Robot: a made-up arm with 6 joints.
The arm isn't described. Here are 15 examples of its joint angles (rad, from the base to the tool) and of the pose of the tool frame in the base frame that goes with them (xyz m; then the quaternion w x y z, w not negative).
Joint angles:
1: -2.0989 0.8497 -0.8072 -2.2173 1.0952 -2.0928
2: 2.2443 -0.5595 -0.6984 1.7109 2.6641 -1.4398
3: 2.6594 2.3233 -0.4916 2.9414 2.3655 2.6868
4: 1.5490 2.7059 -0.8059 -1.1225 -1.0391 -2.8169
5: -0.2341 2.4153 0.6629 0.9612 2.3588 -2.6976
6: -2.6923 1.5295 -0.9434 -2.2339 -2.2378 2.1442
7: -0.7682 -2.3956 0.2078 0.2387 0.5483 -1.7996
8: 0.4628 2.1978 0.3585 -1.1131 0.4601 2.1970
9: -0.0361 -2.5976 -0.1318 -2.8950 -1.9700 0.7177
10: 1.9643 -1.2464 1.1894 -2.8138 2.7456 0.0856
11: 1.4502 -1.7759 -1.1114 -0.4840 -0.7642 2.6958
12: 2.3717 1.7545 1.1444 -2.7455 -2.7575 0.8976
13: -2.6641 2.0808 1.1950 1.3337 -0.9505 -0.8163
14: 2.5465 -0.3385 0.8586 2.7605 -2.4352 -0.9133
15: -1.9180 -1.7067 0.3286 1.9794 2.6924 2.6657
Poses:
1: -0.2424 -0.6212 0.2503 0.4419 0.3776 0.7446 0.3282
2: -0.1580 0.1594 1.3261 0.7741 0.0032 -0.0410 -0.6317
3: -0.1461 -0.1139 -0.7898 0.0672 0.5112 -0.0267 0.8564
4: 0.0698 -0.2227 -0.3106 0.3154 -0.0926 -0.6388 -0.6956
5: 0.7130 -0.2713 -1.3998 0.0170 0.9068 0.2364 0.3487
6: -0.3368 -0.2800 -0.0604 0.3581 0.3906 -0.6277 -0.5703
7: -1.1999 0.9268 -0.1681 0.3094 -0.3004 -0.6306 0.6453
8: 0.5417 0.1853 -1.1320 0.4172 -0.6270 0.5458 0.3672
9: -1.2030 0.2104 -0.1476 0.0853 0.6075 0.2954 -0.7324
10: 0.4939 -1.6146 1.2348 0.0756 0.6096 0.7712 -0.1673
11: 0.0990 -0.4496 0.5010 0.2383 -0.5834 -0.7072 0.3206
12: -1.3793 1.1160 -0.4409 0.7296 -0.3451 -0.3251 -0.4929
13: -1.4878 -0.7243 -0.7980 0.0970 -0.4596 -0.5009 0.7269
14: 0.0291 -0.2126 2.1674 0.8734 0.3899 0.1755 -0.2330
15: 0.6260 1.5289 0.7992 0.7489 0.1777 0.3612 -0.5264
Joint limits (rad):
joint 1: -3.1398..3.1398
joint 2: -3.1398..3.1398
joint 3: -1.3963..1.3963
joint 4: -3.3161..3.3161
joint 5: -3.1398..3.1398
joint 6: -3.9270..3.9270
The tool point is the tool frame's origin. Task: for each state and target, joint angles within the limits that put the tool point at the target. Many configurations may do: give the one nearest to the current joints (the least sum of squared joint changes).
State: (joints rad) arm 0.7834 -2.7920 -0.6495 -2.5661 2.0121 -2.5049
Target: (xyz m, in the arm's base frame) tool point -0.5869 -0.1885 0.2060
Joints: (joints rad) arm 0.5427 -2.4730 -0.9231 -2.5382 2.0121 -2.5049
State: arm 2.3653 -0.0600 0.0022 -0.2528 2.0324 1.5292
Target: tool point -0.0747 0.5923 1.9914
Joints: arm 1.9873 -0.0345 0.7138 -0.0957 2.0324 1.5292
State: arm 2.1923 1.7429 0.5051 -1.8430 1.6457 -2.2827
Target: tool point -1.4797 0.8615 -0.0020
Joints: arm 2.5822 1.3162 0.7353 -1.8963 1.6457 -2.2827
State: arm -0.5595 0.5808 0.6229 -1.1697 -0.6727 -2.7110
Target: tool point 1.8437 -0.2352 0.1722
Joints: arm -0.0927 1.3335 1.0369 -1.1930 -0.6727 -2.7110
